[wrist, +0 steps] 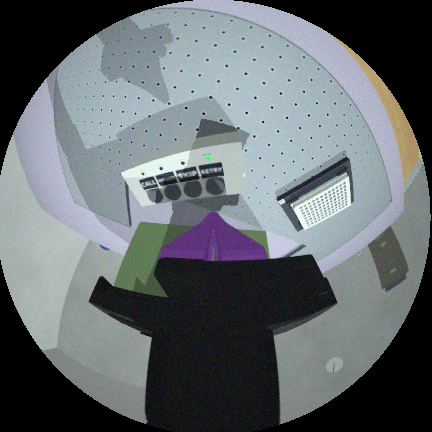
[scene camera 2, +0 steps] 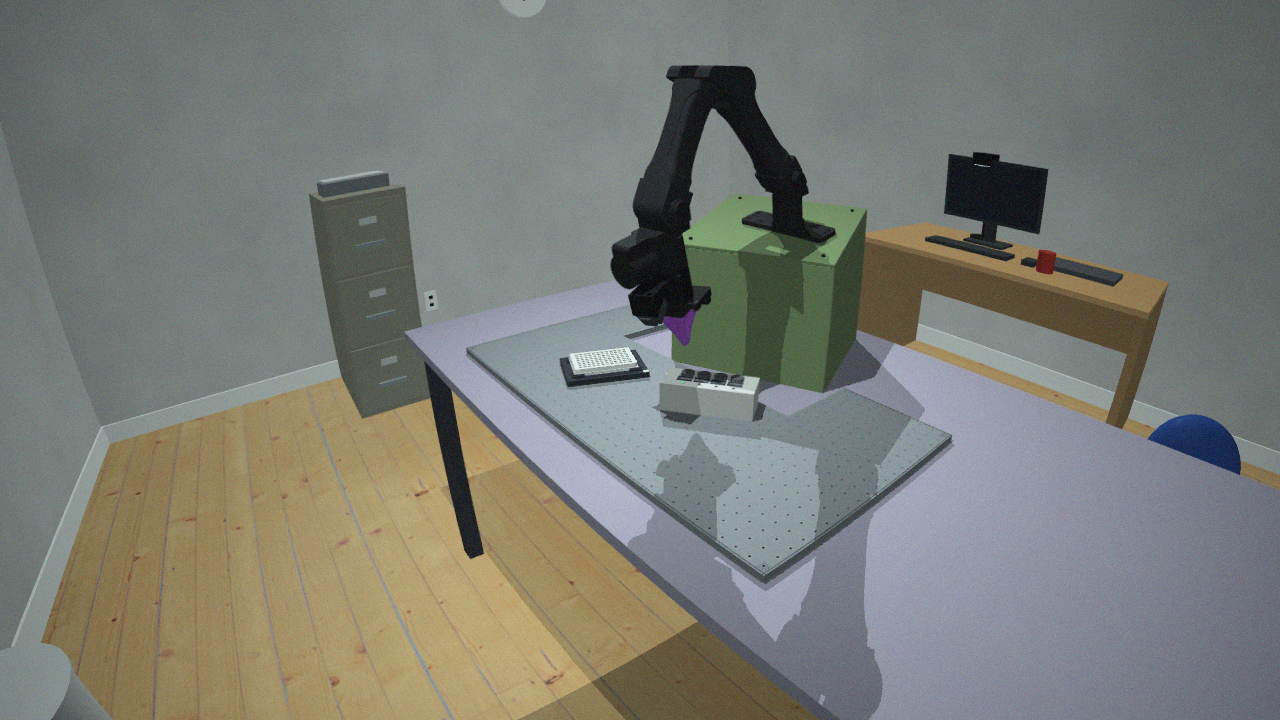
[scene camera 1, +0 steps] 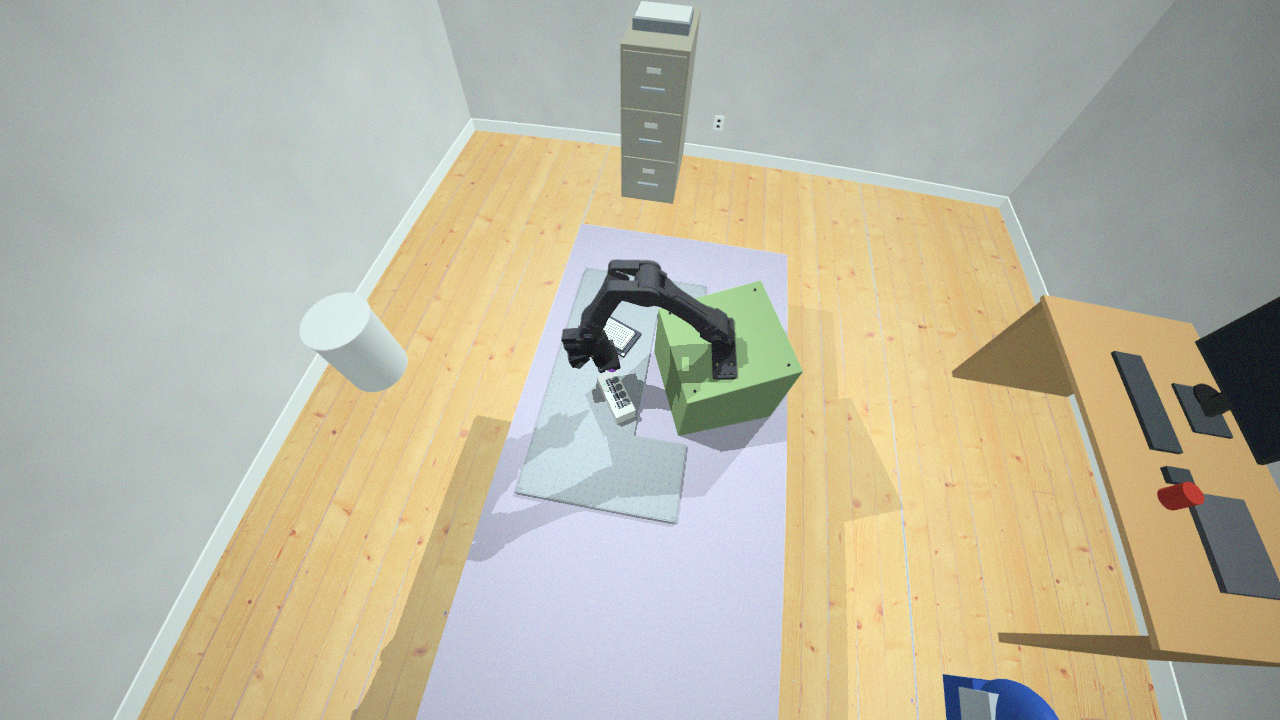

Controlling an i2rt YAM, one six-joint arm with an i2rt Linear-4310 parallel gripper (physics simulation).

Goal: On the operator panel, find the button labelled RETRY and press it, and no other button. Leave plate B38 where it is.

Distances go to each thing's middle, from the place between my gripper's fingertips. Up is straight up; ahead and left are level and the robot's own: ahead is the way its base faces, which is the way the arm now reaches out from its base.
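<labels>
The operator panel (scene camera 2: 716,398) is 5 cm to the left of my hand, 1 cm behind it and 8 cm below it. Going by their middles, of the things named here the operator panel is the nearest to my hand. The dark holder (scene camera 2: 566,367) is 21 cm to the right of my hand, 2 cm ahead of it and 10 cm below it. I see that the white plate (scene camera 2: 613,360) is 2 cm ahead of my hand, 21 cm to the right of it and 9 cm below it.
</labels>
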